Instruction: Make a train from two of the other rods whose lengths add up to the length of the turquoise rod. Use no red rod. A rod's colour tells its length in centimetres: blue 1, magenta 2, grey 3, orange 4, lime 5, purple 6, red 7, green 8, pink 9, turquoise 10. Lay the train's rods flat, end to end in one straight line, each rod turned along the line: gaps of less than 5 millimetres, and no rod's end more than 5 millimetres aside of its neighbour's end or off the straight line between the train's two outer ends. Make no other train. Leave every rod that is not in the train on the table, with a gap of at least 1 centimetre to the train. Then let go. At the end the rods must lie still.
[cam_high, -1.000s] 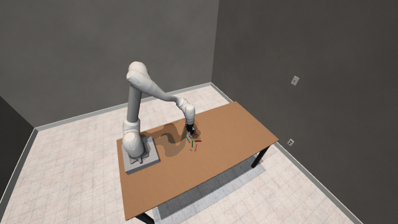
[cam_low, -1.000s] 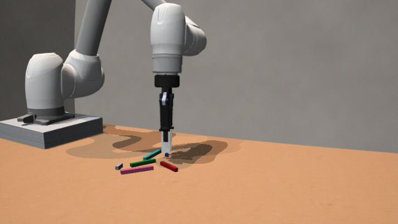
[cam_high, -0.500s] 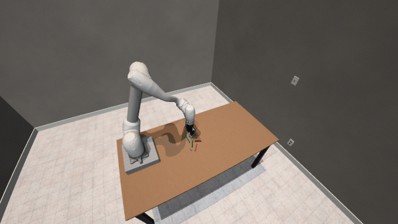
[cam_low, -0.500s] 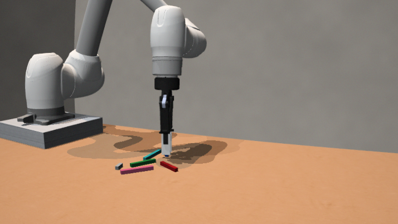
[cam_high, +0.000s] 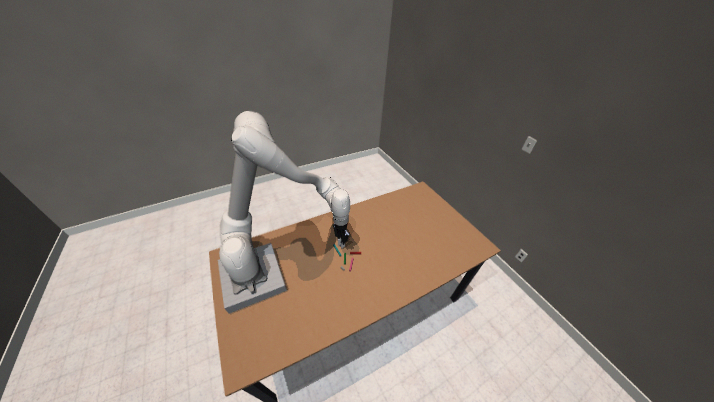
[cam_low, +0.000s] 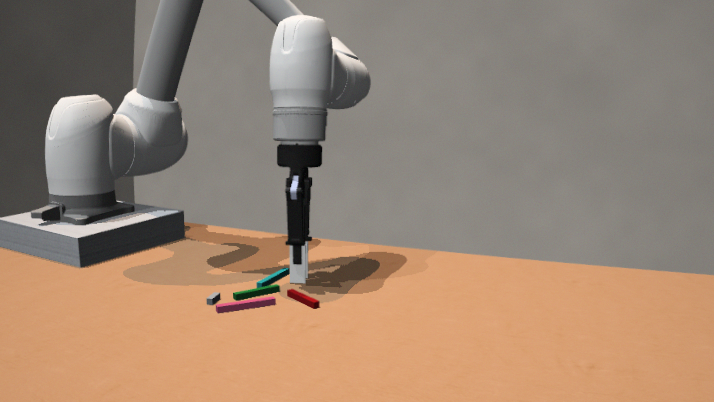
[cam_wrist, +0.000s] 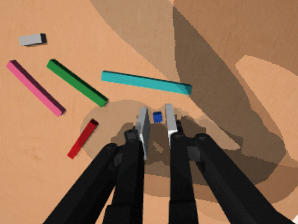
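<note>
Now: hand 30 mm above the blue rod. From my hand the other things lie so: red rod 100 mm to the right, 50 mm ahead, 30 mm below; then turquoise rod 40 mm behind, 30 mm below, 20 mm to the right; then green rod 100 mm to the right, 30 mm below, 30 mm behind.
</note>
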